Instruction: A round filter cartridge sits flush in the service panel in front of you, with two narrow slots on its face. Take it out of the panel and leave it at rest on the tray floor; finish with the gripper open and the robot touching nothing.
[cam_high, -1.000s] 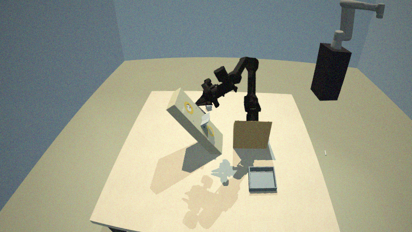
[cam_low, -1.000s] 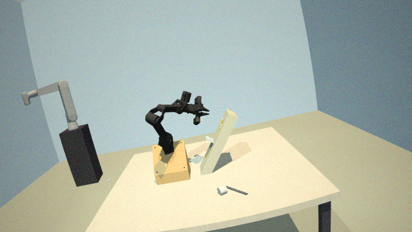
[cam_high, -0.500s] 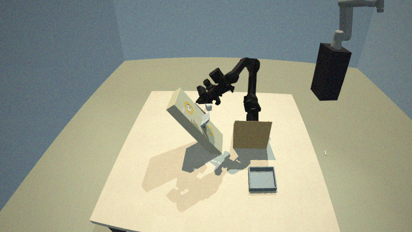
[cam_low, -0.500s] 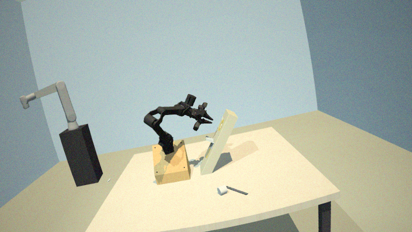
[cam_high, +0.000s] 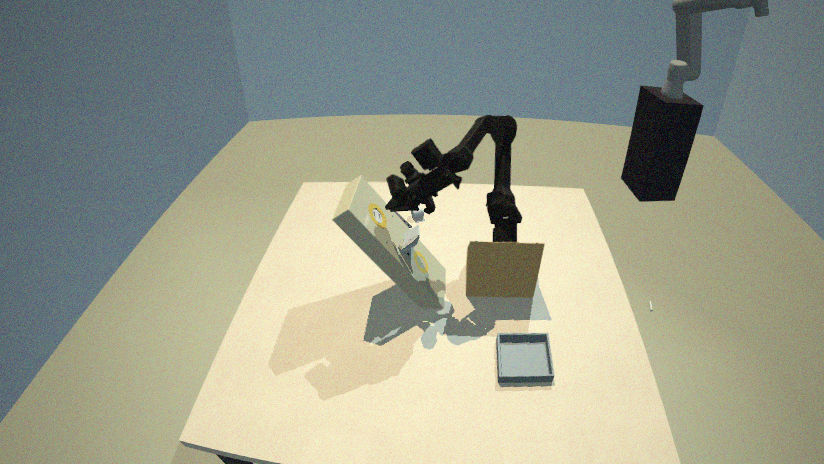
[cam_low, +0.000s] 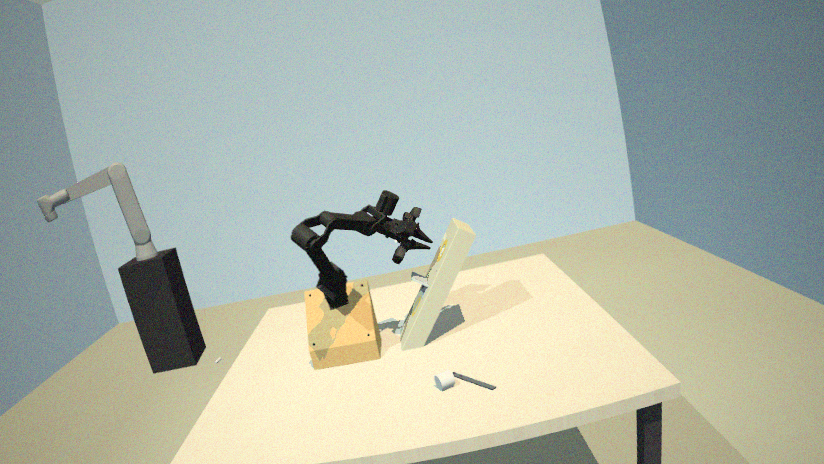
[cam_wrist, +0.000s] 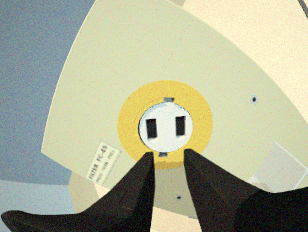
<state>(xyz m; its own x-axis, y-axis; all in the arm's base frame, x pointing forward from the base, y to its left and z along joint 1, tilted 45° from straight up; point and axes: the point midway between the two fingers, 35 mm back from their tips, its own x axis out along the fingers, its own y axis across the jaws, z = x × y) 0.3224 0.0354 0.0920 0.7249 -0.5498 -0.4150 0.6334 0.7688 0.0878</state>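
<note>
My gripper tip is 4 cm short of the round white filter cartridge, 1 cm to the left of it and 3 cm above it. Round my gripper tip: small white cylinder (9 cm behind, 38 cm to the right, 28 cm below); then grey-blue tray (35 cm behind, 33 cm to the left, 29 cm below).
</note>
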